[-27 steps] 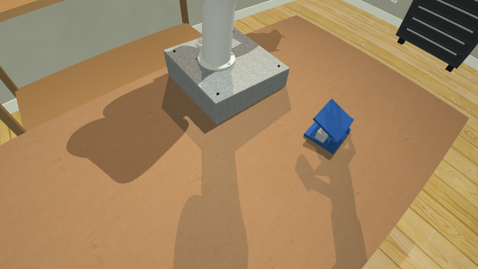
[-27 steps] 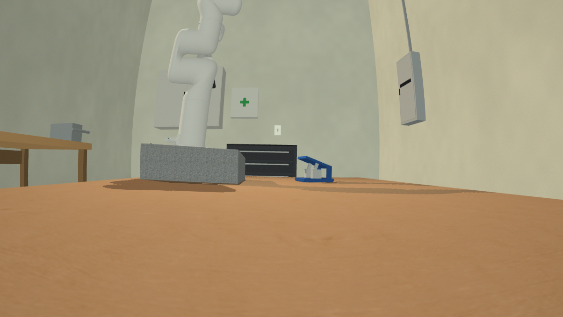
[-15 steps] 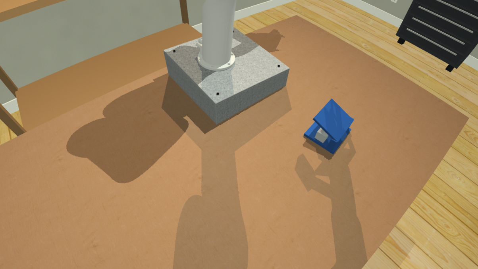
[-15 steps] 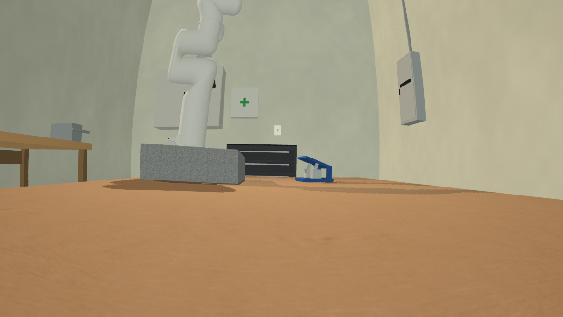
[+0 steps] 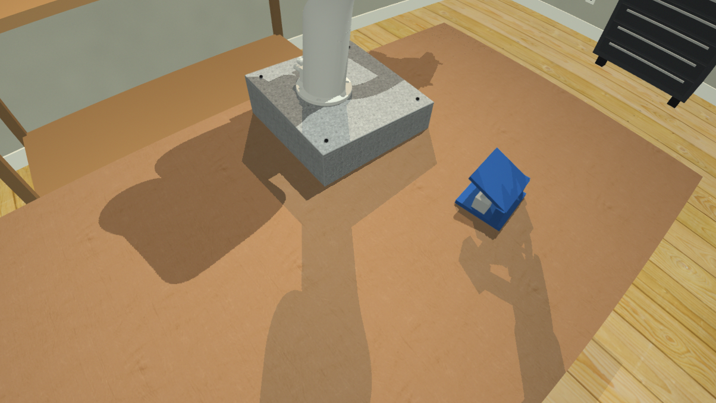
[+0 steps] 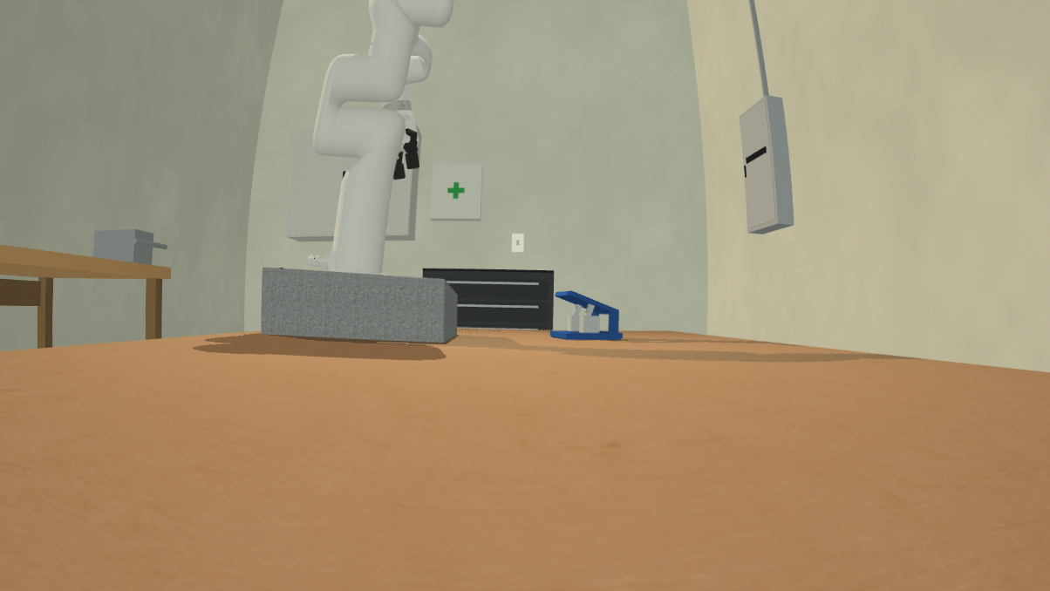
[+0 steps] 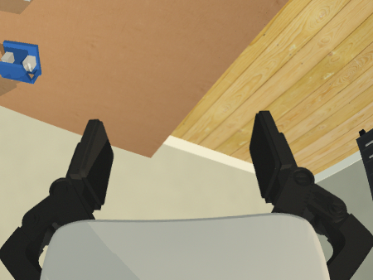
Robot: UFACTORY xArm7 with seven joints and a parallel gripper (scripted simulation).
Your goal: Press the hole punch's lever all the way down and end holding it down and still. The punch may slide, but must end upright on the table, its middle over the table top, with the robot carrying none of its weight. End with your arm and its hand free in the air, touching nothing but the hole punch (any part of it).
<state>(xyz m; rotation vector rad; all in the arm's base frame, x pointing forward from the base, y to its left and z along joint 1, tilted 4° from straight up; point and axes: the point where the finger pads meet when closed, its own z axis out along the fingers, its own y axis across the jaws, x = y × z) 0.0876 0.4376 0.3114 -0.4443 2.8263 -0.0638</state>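
The hole punch lever is 410 mm to the right of my hand, 330 mm below it and 320 mm ahead of it. The rest, counted from my hand: hole punch (410 mm to the right, 350 mm below, 330 mm ahead).
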